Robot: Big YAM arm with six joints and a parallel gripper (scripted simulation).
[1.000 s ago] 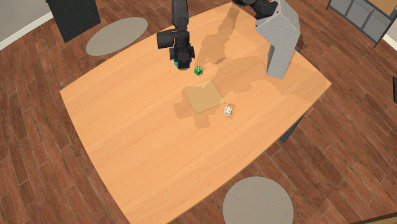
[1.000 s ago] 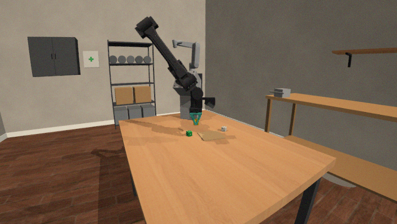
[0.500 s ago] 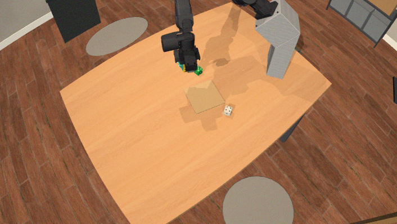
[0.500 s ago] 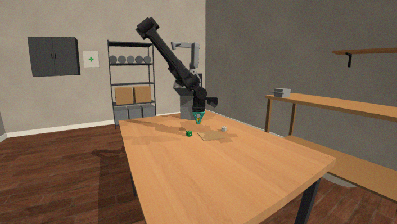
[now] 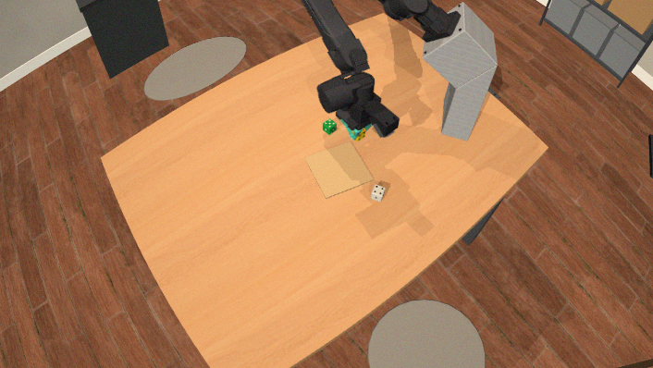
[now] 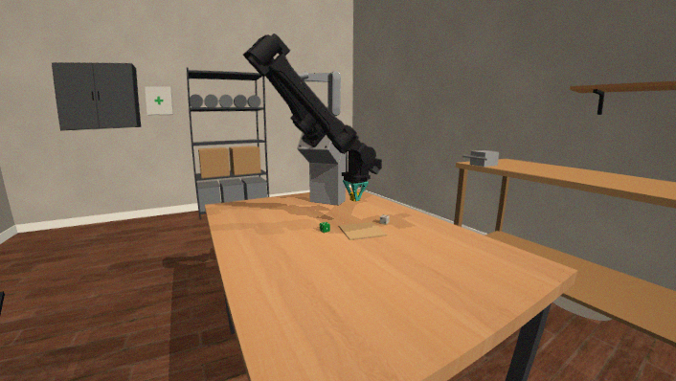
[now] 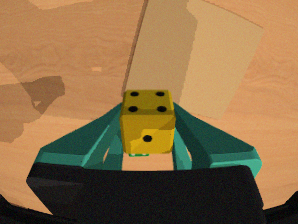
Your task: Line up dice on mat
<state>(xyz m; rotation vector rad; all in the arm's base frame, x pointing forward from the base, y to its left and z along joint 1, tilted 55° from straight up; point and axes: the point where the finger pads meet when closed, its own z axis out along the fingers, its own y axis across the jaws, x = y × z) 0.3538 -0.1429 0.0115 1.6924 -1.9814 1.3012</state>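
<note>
My gripper is now 110 mm above the tan mat, 50 mm short of it and 20 mm to the left of it. Also, from my hand: yellow die: right at my hand; green die: 110 mm to the right, 100 mm below, 60 mm behind; white die: 110 mm to the left, 100 mm below, 70 mm ahead.
</note>
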